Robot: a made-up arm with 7 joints. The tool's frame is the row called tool. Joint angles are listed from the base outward. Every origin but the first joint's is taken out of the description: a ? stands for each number. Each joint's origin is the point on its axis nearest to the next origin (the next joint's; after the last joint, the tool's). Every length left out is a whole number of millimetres.
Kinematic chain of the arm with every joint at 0, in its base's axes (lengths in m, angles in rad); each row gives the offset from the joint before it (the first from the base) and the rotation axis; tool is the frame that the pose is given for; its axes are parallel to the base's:
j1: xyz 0 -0.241 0.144 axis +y
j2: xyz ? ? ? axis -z
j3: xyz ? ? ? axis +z
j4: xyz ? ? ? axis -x
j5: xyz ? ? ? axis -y
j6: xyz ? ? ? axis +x
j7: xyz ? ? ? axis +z
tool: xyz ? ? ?
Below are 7 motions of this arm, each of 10 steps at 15 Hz.
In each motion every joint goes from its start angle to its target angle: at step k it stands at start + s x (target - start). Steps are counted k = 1, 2, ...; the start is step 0. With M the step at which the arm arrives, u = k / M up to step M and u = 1 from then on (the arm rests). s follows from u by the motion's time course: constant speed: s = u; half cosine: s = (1 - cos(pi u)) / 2; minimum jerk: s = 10 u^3 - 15 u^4 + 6 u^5.
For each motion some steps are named. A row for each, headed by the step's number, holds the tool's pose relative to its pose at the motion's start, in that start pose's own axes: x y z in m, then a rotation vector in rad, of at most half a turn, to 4 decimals.
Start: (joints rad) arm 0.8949 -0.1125 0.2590 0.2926 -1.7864 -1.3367 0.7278
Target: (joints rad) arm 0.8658 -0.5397 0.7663 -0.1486 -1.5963 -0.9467 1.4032
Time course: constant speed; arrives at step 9
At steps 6, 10:
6: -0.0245 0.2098 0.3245 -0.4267 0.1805 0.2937
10: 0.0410 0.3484 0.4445 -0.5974 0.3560 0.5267

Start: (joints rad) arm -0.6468 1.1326 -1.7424 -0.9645 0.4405 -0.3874 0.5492
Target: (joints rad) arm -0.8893 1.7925 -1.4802 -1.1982 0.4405 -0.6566 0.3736
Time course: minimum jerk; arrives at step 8
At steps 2, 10:
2: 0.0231 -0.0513 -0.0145 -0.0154 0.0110 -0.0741
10: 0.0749 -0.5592 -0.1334 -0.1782 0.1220 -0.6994

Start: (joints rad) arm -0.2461 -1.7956 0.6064 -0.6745 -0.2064 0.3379 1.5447
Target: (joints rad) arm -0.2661 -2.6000 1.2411 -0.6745 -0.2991 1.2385 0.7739
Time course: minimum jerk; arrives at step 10
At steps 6, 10:
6: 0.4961 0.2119 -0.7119 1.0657 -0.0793 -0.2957
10: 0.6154 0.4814 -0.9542 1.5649 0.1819 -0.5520

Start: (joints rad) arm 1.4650 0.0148 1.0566 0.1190 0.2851 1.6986 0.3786
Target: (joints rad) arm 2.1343 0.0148 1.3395 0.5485 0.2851 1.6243 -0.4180
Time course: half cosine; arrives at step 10
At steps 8, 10:
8: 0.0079 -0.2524 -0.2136 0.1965 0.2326 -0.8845
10: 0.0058 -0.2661 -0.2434 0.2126 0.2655 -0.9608

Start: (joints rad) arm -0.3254 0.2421 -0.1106 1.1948 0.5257 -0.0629 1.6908
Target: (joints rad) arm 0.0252 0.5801 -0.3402 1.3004 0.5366 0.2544 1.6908
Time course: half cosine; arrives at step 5
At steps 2, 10:
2: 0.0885 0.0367 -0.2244 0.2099 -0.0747 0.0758
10: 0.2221 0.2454 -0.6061 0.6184 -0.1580 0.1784

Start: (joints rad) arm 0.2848 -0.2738 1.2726 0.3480 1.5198 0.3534 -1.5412
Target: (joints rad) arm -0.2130 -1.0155 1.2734 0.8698 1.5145 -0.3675 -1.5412
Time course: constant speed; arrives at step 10
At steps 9, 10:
9: -0.9089 -0.4387 0.0152 0.2171 -0.0131 0.9107
10: -0.9650 -0.5269 0.0544 0.2795 0.0012 0.9895

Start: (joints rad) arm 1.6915 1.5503 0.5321 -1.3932 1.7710 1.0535 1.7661
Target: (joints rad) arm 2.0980 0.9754 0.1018 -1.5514 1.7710 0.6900 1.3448
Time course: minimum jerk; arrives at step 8
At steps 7, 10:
7: 0.0923 0.3171 0.0101 0.2636 0.5420 -0.3918
10: 0.0939 0.3216 0.0114 0.2659 0.5524 -0.3967

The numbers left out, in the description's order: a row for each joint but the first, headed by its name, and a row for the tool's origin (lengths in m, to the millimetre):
j2: -0.027 0 0.016
j3: 0.393 -0.004 0
j4: 0.409 0.056 0
j5: 0 0.118 0.088
j6: 0.579 0 0.093
j7: 0 0.037 0.022
tool: -0.081 0.256 0

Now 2 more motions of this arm.
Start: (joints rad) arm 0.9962 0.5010 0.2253 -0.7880 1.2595 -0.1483 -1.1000
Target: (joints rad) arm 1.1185 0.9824 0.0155 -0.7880 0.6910 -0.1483 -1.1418
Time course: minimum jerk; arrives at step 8
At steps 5, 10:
5: 0.4398 0.0027 -0.0892 -0.2810 -0.2807 -0.1746
10: 0.6209 -0.0257 -0.0603 -0.3721 -0.3760 -0.2696

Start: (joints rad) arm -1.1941 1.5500 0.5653 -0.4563 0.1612 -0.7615 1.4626
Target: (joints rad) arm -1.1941 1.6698 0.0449 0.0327 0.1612 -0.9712 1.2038
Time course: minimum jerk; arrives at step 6
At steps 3, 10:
3: -0.1315 -0.0190 -0.0722 0.0483 0.4078 -0.3836
10: -0.2881 -0.0151 -0.1832 0.1444 0.8389 -0.7070

